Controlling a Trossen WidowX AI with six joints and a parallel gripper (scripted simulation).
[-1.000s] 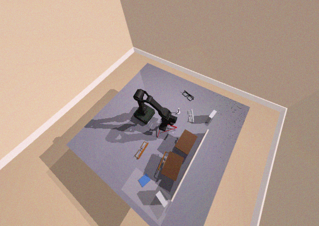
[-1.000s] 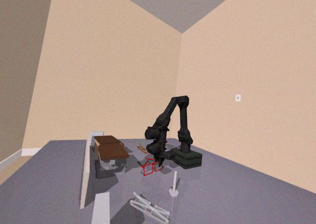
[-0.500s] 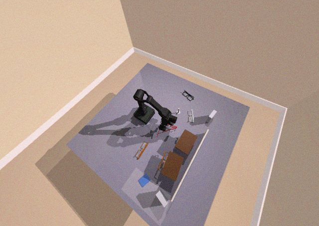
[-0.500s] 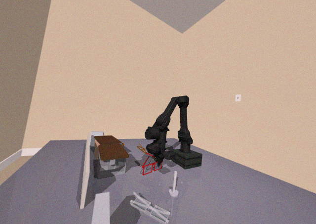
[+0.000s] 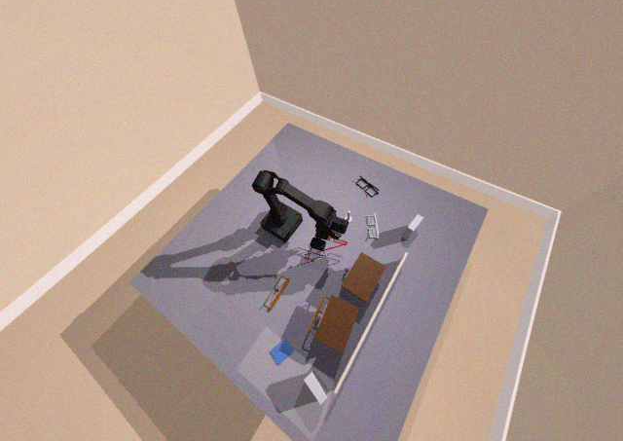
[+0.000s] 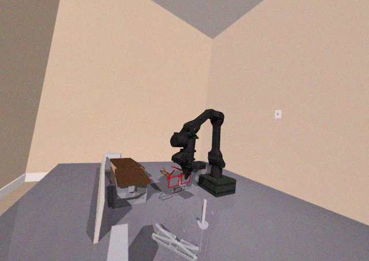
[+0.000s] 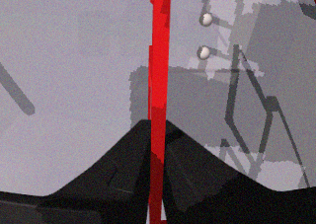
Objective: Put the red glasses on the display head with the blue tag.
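Right now the white post is 18 cm to the left of my gripper tip, 7 cm below it and 2 cm ahead of it. Also, from my gripper tip: blue tag: 48 cm to the right, 13 cm ahead, 9 cm below; long low white wall: 36 cm ahead, 16 cm to the right, 4 cm below.
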